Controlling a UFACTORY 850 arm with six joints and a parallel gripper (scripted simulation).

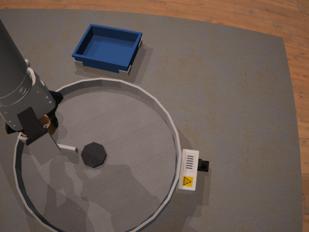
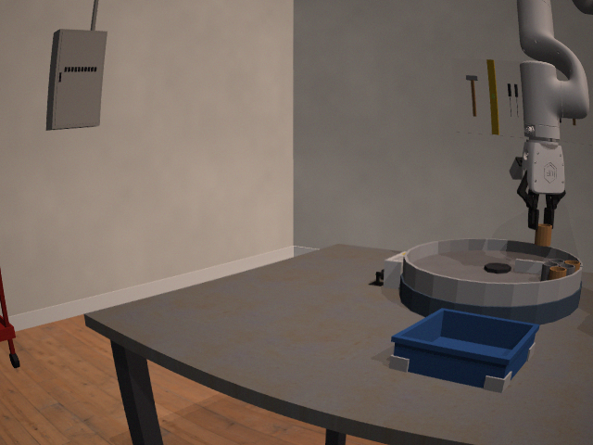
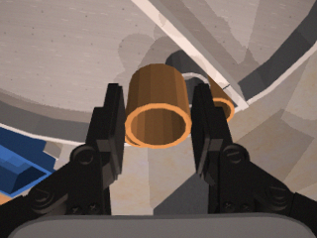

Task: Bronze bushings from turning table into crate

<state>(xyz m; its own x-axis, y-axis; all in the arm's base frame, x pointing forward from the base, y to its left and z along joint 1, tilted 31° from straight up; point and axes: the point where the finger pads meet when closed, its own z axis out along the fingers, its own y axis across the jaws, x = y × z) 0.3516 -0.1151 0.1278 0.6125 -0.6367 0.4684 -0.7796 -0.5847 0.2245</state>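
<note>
The blue crate lies 9 cm ahead of my hand, 34 cm to the left of it and 15 cm below it. From my hand the other things lie so: turning table (10 cm ahead, 3 cm to the right, 12 cm below).
</note>
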